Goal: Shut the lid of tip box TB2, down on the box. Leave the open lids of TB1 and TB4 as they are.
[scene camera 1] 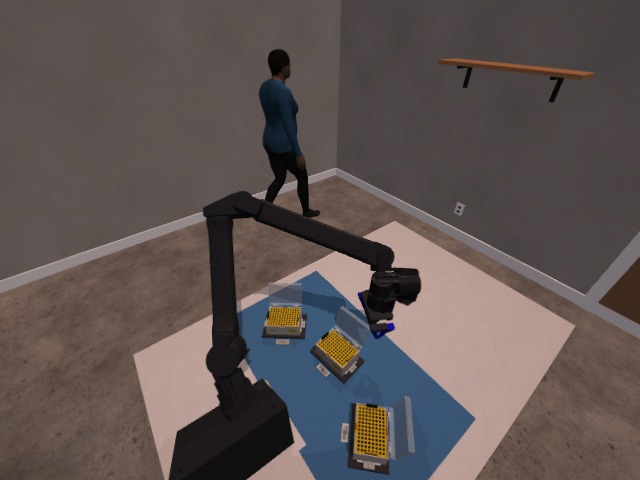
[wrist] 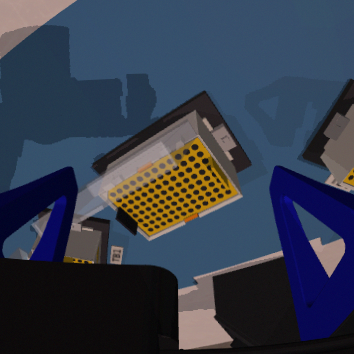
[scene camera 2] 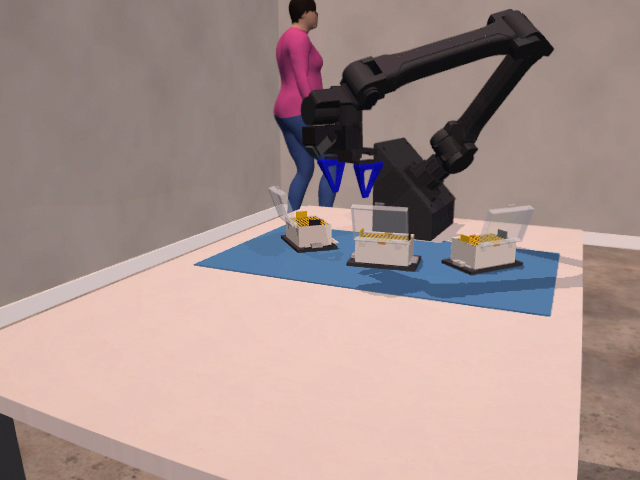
Labels:
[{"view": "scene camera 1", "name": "my gripper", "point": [371, 324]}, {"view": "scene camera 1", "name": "blue mat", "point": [317, 405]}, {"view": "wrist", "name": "my gripper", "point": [173, 176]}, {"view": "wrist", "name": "blue mat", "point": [84, 84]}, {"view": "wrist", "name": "tip box TB2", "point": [211, 129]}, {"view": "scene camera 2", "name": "my gripper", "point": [349, 195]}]

